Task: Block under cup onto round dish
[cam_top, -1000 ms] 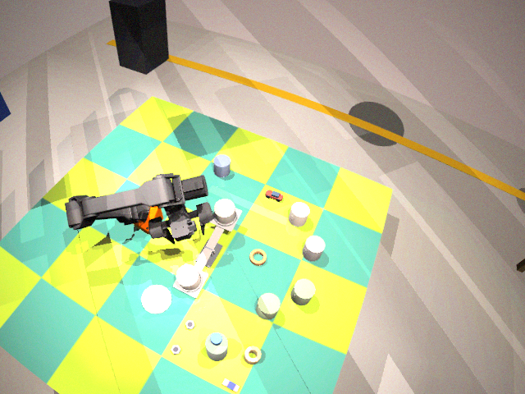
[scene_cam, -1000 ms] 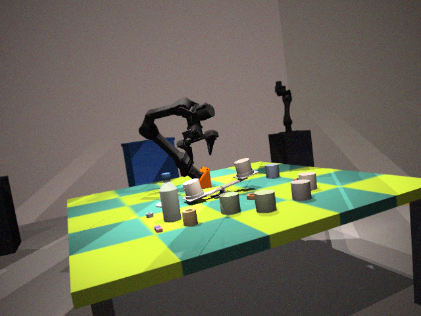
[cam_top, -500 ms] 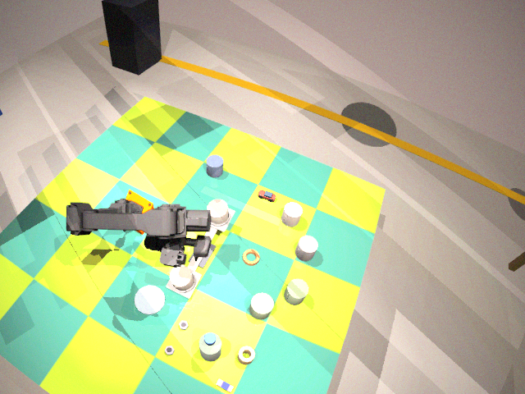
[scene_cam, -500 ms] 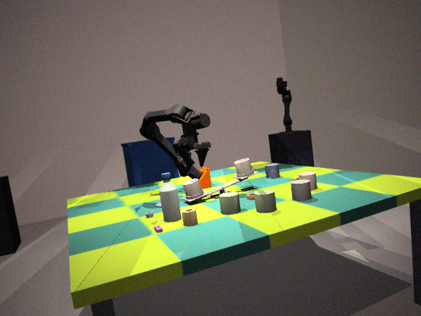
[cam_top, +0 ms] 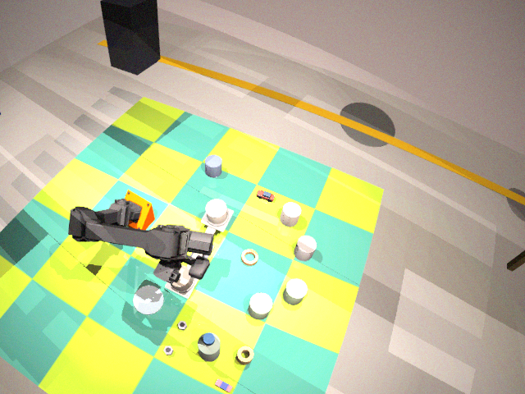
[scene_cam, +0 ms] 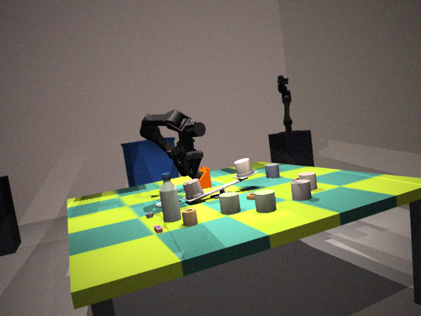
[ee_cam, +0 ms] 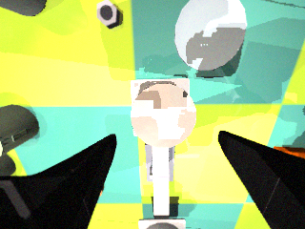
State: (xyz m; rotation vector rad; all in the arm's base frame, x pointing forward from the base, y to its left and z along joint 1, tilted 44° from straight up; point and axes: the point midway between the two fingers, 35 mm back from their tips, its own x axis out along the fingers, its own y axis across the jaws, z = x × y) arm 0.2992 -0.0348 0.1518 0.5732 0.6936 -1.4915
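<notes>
The dark grey-green block lies 80 mm below my gripper tip. Also, from my gripper tip: round dish: 70 mm behind, 100 mm to the right, 120 mm below; then balance beam: 140 mm to the left, 80 mm below; then toy car: 80 mm ahead, 490 mm to the left, 110 mm below.
</notes>
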